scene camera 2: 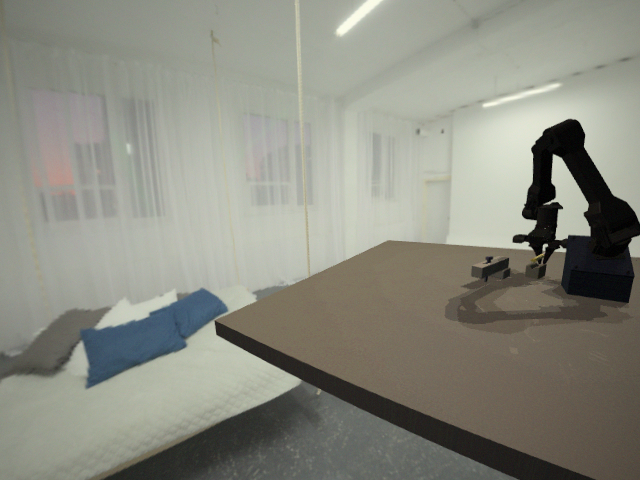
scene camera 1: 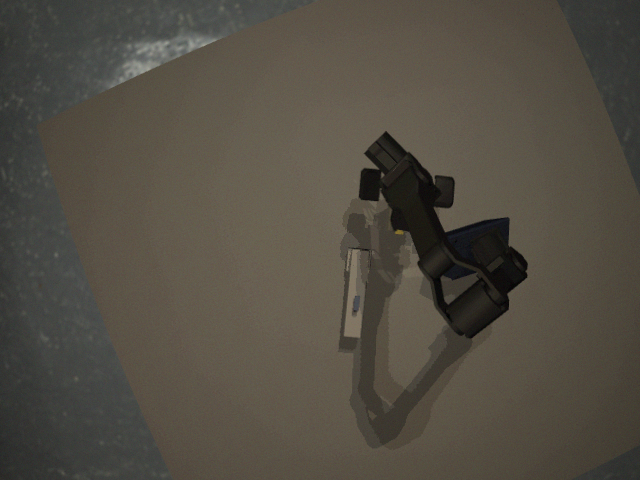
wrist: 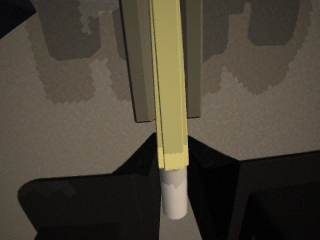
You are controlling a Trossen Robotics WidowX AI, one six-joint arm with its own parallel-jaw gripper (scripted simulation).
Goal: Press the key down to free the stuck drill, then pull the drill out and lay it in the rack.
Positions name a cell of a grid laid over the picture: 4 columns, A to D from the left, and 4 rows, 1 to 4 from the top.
Scene:
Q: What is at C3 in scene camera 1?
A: A block.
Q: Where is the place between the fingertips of the gripper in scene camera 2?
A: D3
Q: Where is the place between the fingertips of the gripper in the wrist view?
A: C3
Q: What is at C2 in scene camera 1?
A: The gripper.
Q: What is the gripper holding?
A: A drill.

